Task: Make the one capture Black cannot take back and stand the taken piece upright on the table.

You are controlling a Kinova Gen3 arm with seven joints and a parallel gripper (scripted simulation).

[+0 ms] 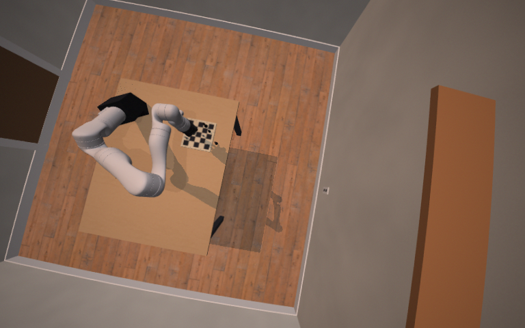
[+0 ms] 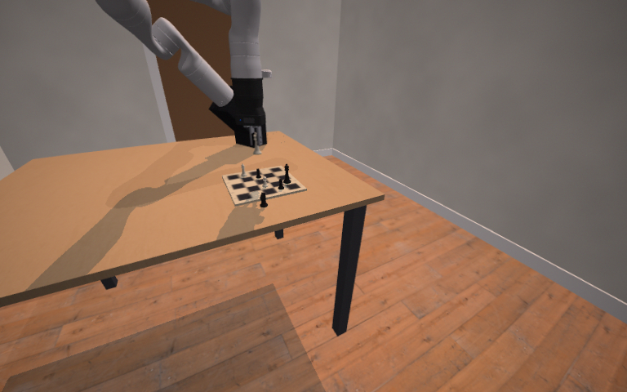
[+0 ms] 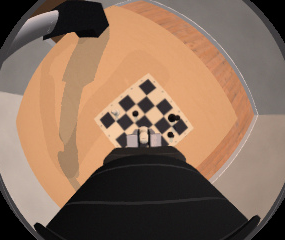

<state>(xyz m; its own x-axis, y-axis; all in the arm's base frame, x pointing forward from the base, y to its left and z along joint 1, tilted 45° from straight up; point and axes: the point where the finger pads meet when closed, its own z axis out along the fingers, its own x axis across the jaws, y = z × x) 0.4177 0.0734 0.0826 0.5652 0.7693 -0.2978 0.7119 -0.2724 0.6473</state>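
Right now the chessboard is 10 mm behind my hand, 10 mm to the left of it and 150 mm below it. The rest, counted from my hand: black piece 130 mm ahead, 30 mm to the right, 130 mm below; tall white piece 10 mm below.
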